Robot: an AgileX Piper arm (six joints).
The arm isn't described. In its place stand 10 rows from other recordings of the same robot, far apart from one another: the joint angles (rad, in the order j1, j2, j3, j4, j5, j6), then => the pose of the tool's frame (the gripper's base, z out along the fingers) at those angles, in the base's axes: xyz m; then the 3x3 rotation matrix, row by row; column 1 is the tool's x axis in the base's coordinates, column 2 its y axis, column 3 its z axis.
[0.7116, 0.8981, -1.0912, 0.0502, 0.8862, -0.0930] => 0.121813 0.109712 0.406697; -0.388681 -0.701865 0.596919; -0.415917 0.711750 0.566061; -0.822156 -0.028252 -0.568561
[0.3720, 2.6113, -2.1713, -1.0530, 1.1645, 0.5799] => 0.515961 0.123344 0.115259; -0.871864 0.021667 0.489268; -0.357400 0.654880 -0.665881; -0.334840 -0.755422 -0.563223
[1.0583, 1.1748, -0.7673, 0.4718, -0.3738, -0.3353] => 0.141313 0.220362 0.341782; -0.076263 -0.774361 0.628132; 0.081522 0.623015 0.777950; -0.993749 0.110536 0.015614
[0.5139, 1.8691, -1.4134, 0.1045, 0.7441, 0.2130] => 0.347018 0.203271 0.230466; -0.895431 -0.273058 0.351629; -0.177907 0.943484 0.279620; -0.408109 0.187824 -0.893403
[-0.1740, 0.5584, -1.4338, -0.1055, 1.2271, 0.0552] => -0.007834 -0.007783 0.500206; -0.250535 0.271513 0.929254; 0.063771 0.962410 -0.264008; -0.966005 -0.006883 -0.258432
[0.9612, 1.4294, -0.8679, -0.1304, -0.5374, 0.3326] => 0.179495 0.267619 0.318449; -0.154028 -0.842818 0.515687; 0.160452 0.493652 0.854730; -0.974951 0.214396 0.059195
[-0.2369, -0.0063, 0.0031, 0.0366, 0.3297, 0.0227] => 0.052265 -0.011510 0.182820; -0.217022 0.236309 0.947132; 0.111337 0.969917 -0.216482; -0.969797 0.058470 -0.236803
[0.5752, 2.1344, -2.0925, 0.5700, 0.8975, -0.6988] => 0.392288 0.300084 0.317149; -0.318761 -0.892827 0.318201; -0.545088 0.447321 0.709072; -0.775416 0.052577 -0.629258
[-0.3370, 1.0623, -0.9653, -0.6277, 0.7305, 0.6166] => 0.190633 -0.104576 0.358193; -0.484656 0.664899 0.568346; 0.287588 0.734761 -0.614345; -0.826076 -0.134297 -0.547323
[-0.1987, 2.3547, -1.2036, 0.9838, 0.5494, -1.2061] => 0.382641 -0.036690 0.006549; -0.951830 -0.185922 0.243830; -0.077820 0.915639 0.394397; -0.296588 0.356424 -0.886001
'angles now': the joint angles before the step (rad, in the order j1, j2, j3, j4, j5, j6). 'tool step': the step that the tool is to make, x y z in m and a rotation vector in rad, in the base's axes. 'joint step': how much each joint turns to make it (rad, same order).
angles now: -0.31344 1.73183 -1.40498 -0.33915 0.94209 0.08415
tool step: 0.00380 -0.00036 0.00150 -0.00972 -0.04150 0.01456
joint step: 0.00001 0.00001 -0.00001 -0.00001 -0.04504 0.00001
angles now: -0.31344 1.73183 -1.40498 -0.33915 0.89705 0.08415
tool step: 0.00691 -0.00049 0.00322 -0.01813 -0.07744 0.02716
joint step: -0.00001 -0.00001 0.00004 -0.00001 -0.08408 0.00000
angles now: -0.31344 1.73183 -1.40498 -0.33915 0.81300 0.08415
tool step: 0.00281 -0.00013 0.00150 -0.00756 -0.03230 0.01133
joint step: 0.00000 0.00000 0.00001 -0.00001 -0.03507 0.00001
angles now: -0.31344 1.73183 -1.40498 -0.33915 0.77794 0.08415
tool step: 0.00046 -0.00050 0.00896 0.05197 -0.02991 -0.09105
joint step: -0.00090 0.00114 -0.04004 0.01659 0.04947 0.08686
